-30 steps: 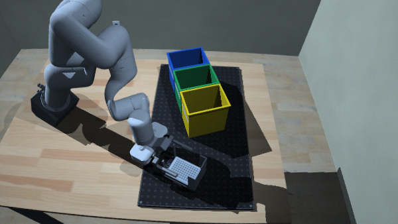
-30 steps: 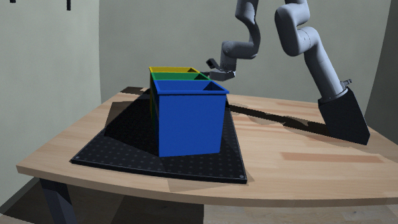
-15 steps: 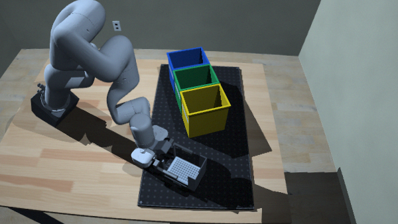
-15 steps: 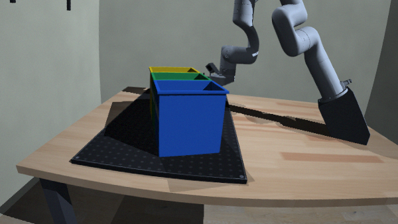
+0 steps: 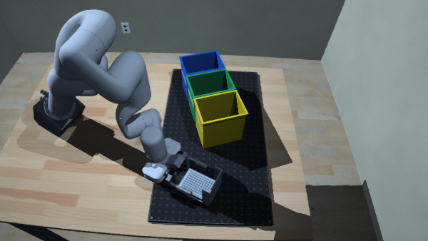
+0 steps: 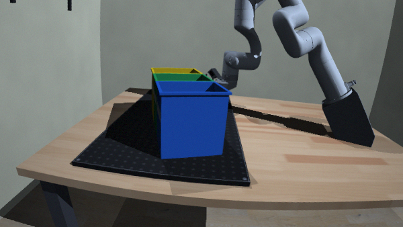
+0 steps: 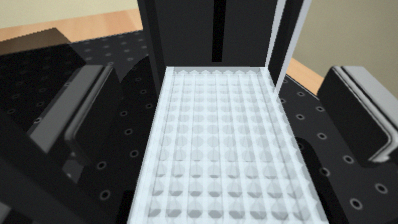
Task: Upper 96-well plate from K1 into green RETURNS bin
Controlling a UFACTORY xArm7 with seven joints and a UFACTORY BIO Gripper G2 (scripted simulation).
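Right now the 96-well plate is 40 mm below my hand, 20 mm ahead of it and 10 mm to the right of it. Also, from my hand: blue bin: 500 mm to the left, 50 mm behind, 10 mm above; yellow bin: 260 mm to the left, 60 mm ahead, 10 mm above; green bin: 380 mm to the left, 10 mm above.
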